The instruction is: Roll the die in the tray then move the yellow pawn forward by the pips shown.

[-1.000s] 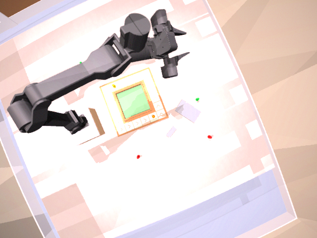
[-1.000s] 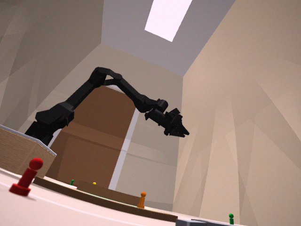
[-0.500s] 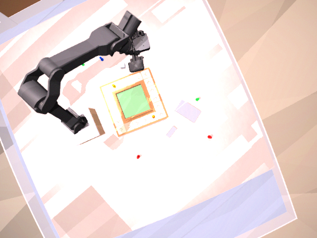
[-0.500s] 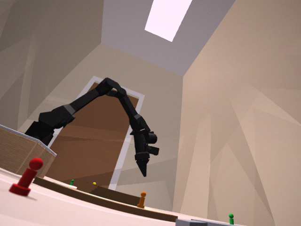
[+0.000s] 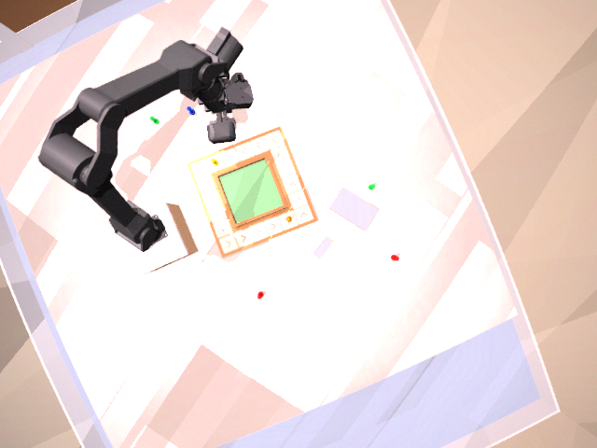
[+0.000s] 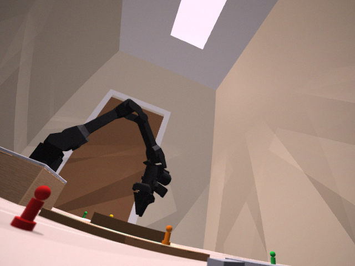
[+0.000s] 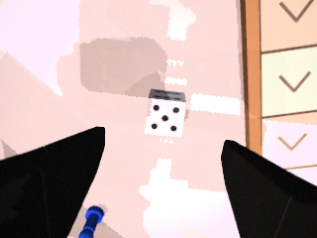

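Right now my gripper tip is 6 cm above the white die and 1 cm past it. Round my gripper tip: orange pawn: 31 cm to the right, 5 cm below, 1 cm ahead; then yellow pawn: 10 cm behind, 8 cm to the right, 5 cm below; then green tray: 20 cm to the right, 7 cm below, 5 cm behind.
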